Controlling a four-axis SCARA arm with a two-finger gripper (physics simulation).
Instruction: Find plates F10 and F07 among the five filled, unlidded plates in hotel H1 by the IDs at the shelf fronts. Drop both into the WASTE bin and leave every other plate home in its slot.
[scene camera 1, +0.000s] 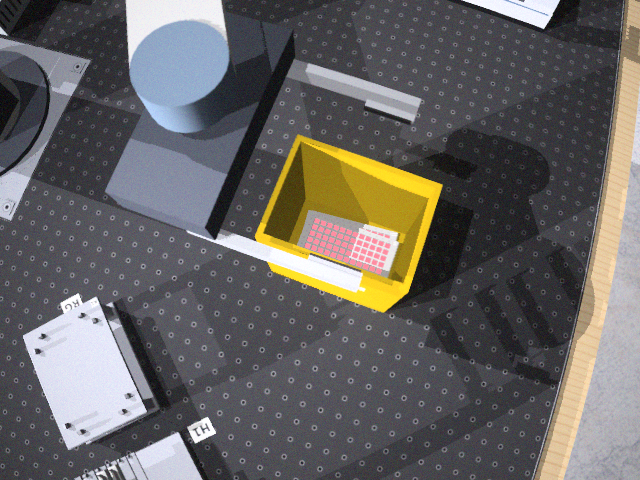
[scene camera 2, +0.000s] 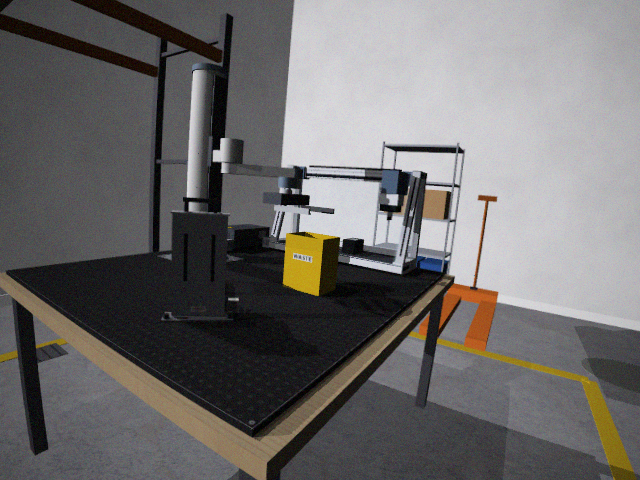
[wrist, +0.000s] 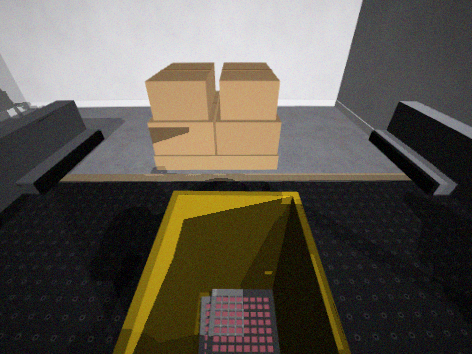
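The yellow WASTE bin stands upright on the dark perforated table. Inside at its bottom lie pink-welled plates, apparently two, one over the other and slightly offset; their IDs cannot be read. My gripper is wide open and empty, directly above the bin, with one finger at each side of its opening. Part of hotel H1 shows at the bottom of scene camera 1, beside its H1 label; its shelf fronts and plate IDs are hidden.
A white-topped unit stands by the RG label, near H1. A tall dark housing stands left of the bin in scene camera 2, with a gantry frame behind. Cardboard boxes stand beyond the table edge.
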